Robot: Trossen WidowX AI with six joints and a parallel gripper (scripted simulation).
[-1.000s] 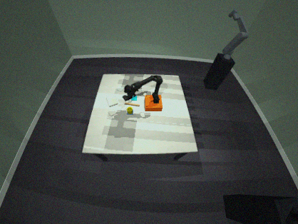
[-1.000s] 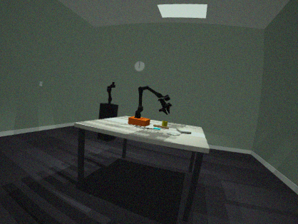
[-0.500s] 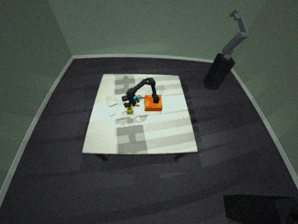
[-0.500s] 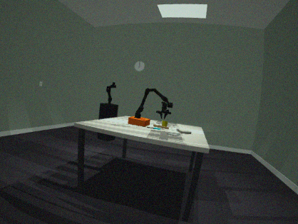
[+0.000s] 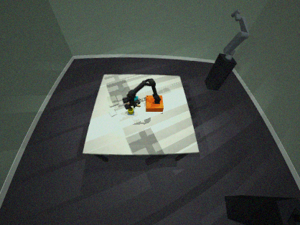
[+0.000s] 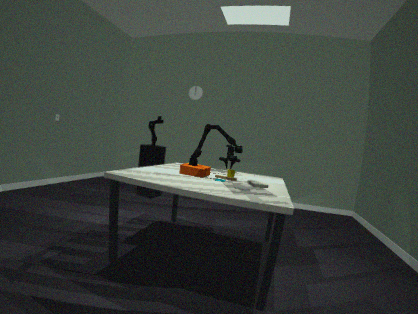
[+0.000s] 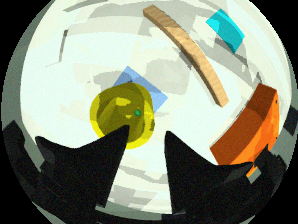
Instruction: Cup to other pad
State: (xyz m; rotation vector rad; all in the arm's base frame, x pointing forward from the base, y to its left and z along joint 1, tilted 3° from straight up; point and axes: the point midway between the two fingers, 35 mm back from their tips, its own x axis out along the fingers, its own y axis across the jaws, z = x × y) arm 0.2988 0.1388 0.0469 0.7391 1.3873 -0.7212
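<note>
Now: gripper tip 40 mm above the yellow cup, 20 mm to the right of it and 20 mm short of it. The rest, counted from my gripper tip: thin wooden stick 110 mm to the right, 80 mm below, 10 mm ahead; then cyan pad 230 mm to the right, 90 mm below, 10 mm ahead.
</note>
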